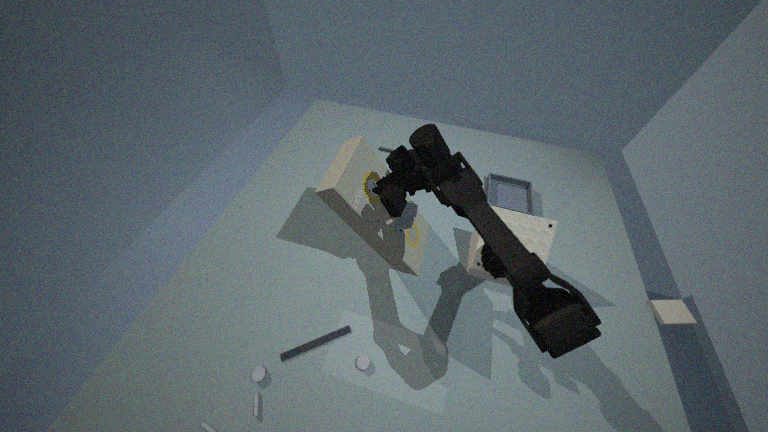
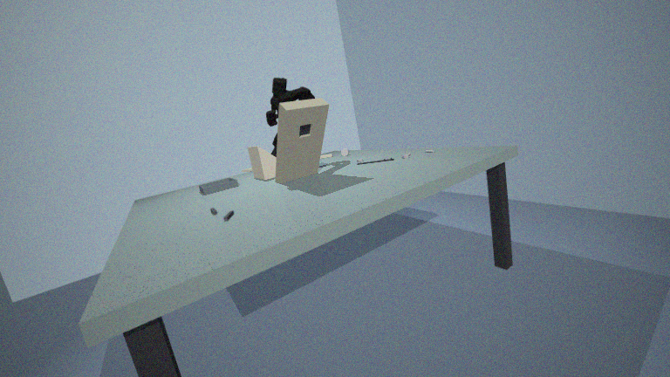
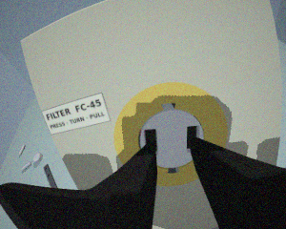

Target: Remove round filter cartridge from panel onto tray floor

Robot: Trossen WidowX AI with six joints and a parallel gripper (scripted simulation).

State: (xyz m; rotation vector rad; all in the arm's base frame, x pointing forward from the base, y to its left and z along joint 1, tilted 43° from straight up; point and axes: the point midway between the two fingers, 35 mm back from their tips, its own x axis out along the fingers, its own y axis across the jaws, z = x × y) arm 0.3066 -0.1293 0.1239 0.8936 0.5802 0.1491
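The round filter cartridge lies 20 mm ahead of my gripper tip and 10 mm below it. From my gripper tip the other things lie so: beige service panel (90 mm below, 30 mm behind); then grey tray (410 mm behind, 270 mm to the right, 220 mm below).
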